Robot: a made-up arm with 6 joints.
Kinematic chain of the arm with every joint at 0, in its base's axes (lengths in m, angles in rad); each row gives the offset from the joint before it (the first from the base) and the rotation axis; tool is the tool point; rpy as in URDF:
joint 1: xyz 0 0 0.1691 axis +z
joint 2: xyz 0 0 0 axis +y
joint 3: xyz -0.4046 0 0.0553 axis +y
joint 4: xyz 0.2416 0 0.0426 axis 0.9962 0 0.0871
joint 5: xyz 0 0 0 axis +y
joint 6: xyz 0.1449 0 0.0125 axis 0.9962 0 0.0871
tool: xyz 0 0 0 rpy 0 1.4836 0
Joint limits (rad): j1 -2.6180..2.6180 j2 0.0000..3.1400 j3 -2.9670..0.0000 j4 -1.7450..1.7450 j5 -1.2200..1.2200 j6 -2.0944..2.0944
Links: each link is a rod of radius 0.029 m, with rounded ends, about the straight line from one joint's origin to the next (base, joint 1, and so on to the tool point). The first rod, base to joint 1, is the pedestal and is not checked.
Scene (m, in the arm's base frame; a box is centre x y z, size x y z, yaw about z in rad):
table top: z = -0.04
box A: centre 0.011 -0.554 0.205 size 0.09 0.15 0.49 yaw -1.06
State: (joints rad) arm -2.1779 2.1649 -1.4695 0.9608 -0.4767 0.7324
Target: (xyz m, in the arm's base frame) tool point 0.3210 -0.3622 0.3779
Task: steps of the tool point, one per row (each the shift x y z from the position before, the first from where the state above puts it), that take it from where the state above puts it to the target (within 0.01 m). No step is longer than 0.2 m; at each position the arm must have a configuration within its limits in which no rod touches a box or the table.
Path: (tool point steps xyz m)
1: 0.1429 -0.0299 0.0920
2: 0.1344 0.0352 0.0647
3: 0.0953 0.0832 0.0375
4: 0.0413 0.1055 0.0159
5: 0.0775 -0.0464 -0.0230
6: 0.0790 -0.0289 -0.0286
7: 0.0760 -0.0128 -0.0385
8: 0.0691 0.0042 -0.0509

